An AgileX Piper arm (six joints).
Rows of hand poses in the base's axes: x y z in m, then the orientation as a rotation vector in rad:
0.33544, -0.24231, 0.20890, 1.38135, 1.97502, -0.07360
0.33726, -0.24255, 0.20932, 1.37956, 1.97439, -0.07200
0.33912, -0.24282, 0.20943, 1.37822, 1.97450, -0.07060
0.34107, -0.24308, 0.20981, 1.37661, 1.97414, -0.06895
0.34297, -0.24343, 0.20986, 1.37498, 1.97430, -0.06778
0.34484, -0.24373, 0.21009, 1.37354, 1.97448, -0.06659
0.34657, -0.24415, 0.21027, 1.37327, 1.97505, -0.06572
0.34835, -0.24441, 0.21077, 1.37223, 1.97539, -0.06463
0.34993, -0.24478, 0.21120, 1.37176, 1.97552, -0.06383
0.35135, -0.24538, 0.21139, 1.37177, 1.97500, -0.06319
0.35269, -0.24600, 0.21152, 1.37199, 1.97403, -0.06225
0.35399, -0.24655, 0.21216, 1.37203, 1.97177, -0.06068
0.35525, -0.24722, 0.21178, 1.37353, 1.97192, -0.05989
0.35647, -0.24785, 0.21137, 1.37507, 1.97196, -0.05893
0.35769, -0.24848, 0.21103, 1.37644, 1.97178, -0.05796
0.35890, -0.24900, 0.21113, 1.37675, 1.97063, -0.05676
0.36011, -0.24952, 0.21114, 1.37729, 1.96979, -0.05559
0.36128, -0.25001, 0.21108, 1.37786, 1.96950, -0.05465
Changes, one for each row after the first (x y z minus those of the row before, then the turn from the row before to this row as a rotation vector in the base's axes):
0.00182, -0.00024, 0.00042, -0.00022, -0.00174, 0.00128
0.00186, -0.00027, 0.00011, 0.00016, -0.00095, 0.00124
0.00195, -0.00026, 0.00038, 0.00000, -0.00150, 0.00129
0.00190, -0.00035, 0.00005, -0.00010, -0.00090, 0.00138
0.00187, -0.00030, 0.00023, 0.00002, -0.00083, 0.00128
0.00173, -0.00042, 0.00018, 0.00057, -0.00002, 0.00063
0.00178, -0.00026, 0.00050, 0.00022, -0.00054, 0.00107
0.00158, -0.00037, 0.00043, 0.00027, -0.00039, 0.00056
0.00142, -0.00060, 0.00019, 0.00019, -0.00067, -0.00003
0.00134, -0.00062, 0.00013, 0.00032, -0.00107, -0.00026
0.00130, -0.00055, 0.00064, 0.00013, -0.00239, -0.00048
0.00126, -0.00067, -0.00038, 0.00129, 0.00026, -0.00062
0.00122, -0.00063, -0.00041, 0.00137, 0.00011, -0.00065
0.00122, -0.00063, -0.00034, 0.00121, -0.00011, -0.00063
0.00121, -0.00052, 0.00010, 0.00045, -0.00129, -0.00031
0.00121, -0.00052, 0.00001, 0.00066, -0.00097, -0.00033
0.00117, -0.00049, -0.00006, 0.00074, -0.00044, -0.00020

